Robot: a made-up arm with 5 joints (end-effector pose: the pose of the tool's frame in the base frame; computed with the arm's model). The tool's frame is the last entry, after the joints. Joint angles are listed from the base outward.
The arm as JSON. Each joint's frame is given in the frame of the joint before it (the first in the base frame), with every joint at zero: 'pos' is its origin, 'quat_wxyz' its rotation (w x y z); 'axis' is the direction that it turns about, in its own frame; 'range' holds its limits. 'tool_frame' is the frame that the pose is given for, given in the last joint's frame.
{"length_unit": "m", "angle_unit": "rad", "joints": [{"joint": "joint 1", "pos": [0.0, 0.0, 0.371], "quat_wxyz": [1.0, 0.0, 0.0, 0.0], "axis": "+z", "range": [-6.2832, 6.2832]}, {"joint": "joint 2", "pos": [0.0, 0.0, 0.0], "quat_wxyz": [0.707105, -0.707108, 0.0, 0.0], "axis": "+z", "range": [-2.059, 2.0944]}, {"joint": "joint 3", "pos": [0.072, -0.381, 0.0], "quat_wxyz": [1.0, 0.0, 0.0, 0.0], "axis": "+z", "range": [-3.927, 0.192]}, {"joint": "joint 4", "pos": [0.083, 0.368, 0.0], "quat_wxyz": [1.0, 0.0, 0.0, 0.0], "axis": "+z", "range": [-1.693, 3.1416]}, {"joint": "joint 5", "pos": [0.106, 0.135, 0.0], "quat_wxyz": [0.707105, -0.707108, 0.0, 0.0], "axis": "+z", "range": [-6.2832, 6.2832]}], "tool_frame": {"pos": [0.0, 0.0, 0.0], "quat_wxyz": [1.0, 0.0, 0.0, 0.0]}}
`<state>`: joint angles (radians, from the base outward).
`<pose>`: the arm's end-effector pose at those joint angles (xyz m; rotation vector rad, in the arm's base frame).
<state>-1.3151 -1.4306 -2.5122 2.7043 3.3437</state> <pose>-0.1333 0.5099 0.7482 1.3590 1.4338 -0.7438</pose>
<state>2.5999 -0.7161 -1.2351 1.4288 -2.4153</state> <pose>-0.2350 0.1414 0.8553 2.4089 -1.7711 -0.7958</pose>
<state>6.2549 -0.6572 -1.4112 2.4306 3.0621</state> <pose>0.1592 -0.0045 0.8014 0.0712 -2.7789 -0.0274</pose>
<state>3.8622 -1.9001 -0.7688 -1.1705 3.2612</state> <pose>0.3442 0.3023 0.7167 -0.8326 -0.2580 -2.1876</pose>
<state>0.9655 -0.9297 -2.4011 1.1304 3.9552</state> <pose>-0.2084 -0.3012 1.1676 -0.0810 1.0651 1.6310</pose>
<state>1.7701 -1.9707 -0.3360 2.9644 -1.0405</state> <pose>0.0318 -0.1574 0.4259 0.4569 2.7352 -0.8840</pose>
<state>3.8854 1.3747 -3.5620 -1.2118 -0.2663</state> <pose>-0.3702 -0.3407 0.7587 -0.1258 0.2275 0.4748</pose>
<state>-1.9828 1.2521 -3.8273 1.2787 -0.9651</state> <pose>-0.2685 -0.6144 0.8425 1.6132 -0.8999 0.1353</pose>
